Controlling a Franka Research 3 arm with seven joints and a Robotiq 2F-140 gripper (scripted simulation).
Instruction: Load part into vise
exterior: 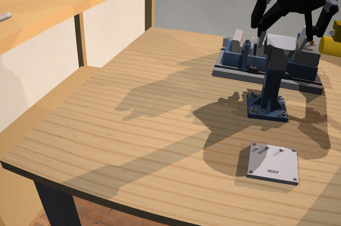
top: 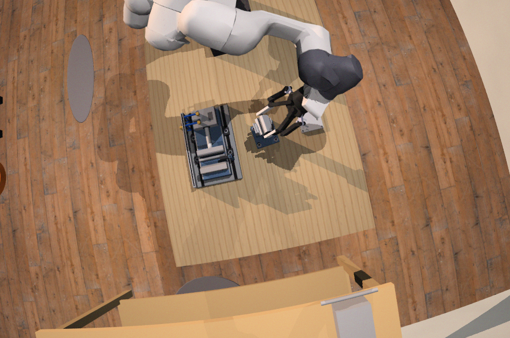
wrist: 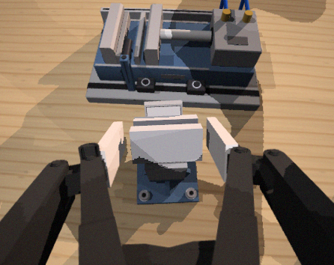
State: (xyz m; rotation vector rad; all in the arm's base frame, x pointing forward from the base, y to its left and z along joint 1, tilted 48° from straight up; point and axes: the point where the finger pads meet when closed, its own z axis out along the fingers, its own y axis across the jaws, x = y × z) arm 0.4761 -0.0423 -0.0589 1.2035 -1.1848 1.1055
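My hand is 20 mm to the left of the part and 20 mm above it. From my hand the other things lie so: work stop: 190 mm to the right, 90 mm below, 50 mm ahead; then v-block post: 120 mm below, 20 mm to the right; then work stop post: 160 mm to the right, 120 mm below, 60 mm ahead.
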